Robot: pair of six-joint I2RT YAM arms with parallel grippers.
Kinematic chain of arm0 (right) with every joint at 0, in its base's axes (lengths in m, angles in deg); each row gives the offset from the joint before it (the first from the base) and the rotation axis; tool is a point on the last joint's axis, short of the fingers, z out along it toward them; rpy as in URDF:
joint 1: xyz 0 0 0.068 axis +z
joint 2: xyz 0.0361 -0.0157 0.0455 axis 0.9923 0.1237 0
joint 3: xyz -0.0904 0.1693 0.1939 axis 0.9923 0.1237 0
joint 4: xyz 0.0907 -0.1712 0.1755 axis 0.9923 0.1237 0
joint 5: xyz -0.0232 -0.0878 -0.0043 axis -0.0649 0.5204 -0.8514
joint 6: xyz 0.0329 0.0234 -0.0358 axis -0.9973 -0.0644 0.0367
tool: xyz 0 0 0 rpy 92.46 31.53 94.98
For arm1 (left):
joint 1: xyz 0 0 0.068 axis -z
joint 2: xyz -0.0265 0.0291 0.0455 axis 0.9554 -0.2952 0
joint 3: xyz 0.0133 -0.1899 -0.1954 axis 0.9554 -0.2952 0
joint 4: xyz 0.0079 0.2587 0.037 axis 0.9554 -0.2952 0
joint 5: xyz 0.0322 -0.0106 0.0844 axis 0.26 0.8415 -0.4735
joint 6: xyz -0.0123 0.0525 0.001 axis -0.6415 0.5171 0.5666
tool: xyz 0 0 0 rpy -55.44 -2.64 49.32
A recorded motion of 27 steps. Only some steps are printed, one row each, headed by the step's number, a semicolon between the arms.
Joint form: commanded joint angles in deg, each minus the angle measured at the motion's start. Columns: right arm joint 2, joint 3, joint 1, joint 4, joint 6, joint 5; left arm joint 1, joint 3, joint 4, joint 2, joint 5, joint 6.
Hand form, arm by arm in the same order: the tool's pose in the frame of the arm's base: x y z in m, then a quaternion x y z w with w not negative. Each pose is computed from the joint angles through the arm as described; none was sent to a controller.
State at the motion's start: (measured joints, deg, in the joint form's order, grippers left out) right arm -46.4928 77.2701 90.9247 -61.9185 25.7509 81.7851; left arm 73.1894 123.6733 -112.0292 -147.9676 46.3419 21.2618
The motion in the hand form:
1: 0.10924 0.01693 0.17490 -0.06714 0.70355 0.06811 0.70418; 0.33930 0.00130 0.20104 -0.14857 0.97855 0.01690 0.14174
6: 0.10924 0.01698 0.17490 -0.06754 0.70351 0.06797 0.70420; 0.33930 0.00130 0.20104 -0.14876 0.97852 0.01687 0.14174
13: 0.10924 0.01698 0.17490 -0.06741 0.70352 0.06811 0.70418; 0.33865 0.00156 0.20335 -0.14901 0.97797 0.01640 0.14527
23: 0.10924 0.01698 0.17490 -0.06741 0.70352 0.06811 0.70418; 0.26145 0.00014 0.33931 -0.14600 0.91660 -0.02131 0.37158
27: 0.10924 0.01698 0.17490 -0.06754 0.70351 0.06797 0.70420; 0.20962 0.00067 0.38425 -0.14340 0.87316 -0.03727 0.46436
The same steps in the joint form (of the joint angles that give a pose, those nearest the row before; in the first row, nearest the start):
1: -0.50 0.04 -0.31 -0.08 1.05 0.96; -0.11 0.33 -0.04 0.13 -0.77 0.11
6: -0.50 0.04 -0.28 -0.09 1.09 0.97; -0.11 0.33 -0.04 0.13 -0.77 0.09
13: -0.50 0.04 -0.28 -0.09 1.07 0.96; -0.15 0.33 -0.04 0.55 -0.77 0.11
23: -0.50 0.04 -0.28 -0.09 1.07 0.96; 0.22 0.22 -0.07 27.95 -0.77 0.09
27: -0.50 0.04 -0.28 -0.09 1.09 0.97; 0.22 0.22 -0.09 39.87 -0.76 0.09

